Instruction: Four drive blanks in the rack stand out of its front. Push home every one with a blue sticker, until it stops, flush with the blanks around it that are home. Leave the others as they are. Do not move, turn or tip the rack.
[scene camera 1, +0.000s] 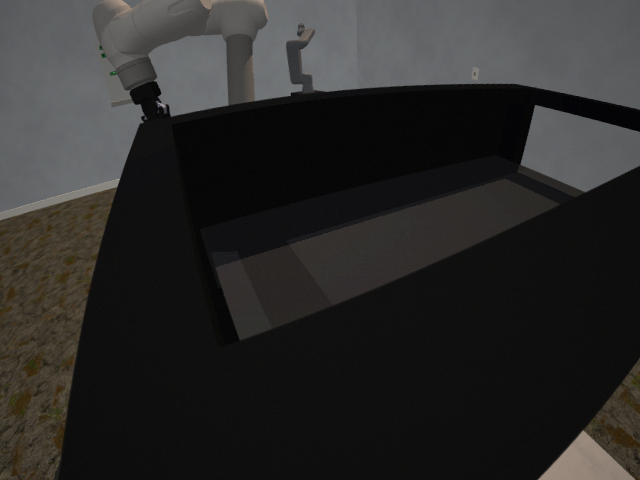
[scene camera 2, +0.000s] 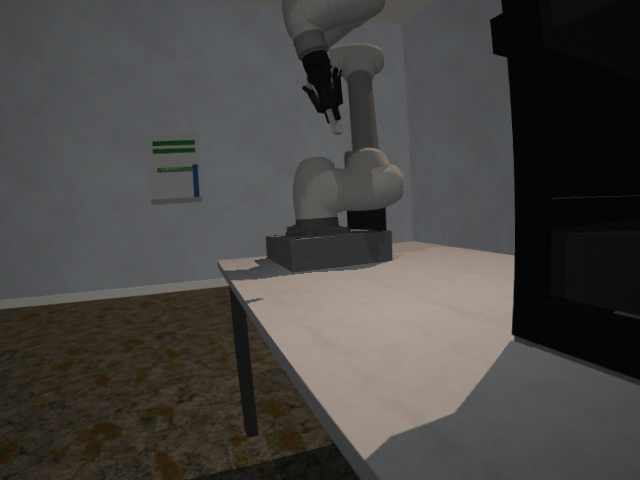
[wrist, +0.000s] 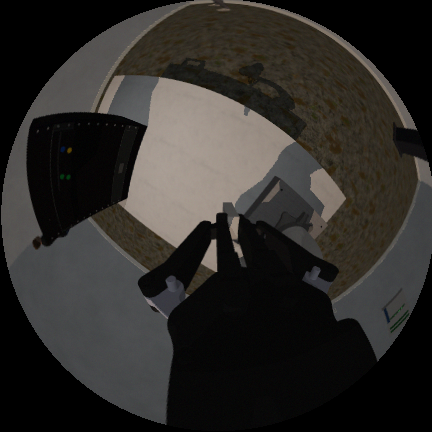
Scene:
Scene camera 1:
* black rack: 359, 277
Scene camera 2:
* gripper: 338, 133
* black rack: 566, 73
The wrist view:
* gripper: 226, 210
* black rack: 78, 163

